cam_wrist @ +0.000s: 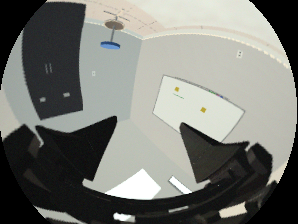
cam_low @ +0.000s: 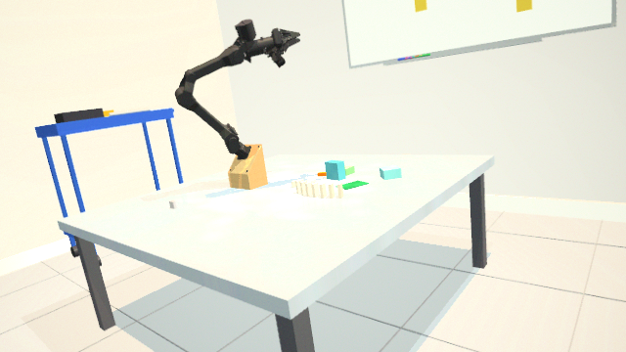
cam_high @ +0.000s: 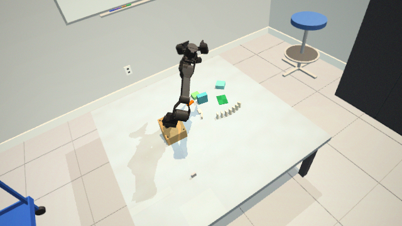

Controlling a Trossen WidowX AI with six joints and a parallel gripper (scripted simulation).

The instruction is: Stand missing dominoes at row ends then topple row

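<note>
The orange piece lies 570 mm below my gripper tip, 120 mm to the left of it and 60 mm behind it. Round my gripper tip: pale cyan block (550 mm below, 250 mm ahead, 130 mm to the left); then flat green block (570 mm below, 160 mm ahead, 10 mm to the right); then light green block (560 mm below, 160 mm to the left, 20 mm ahead).
</note>
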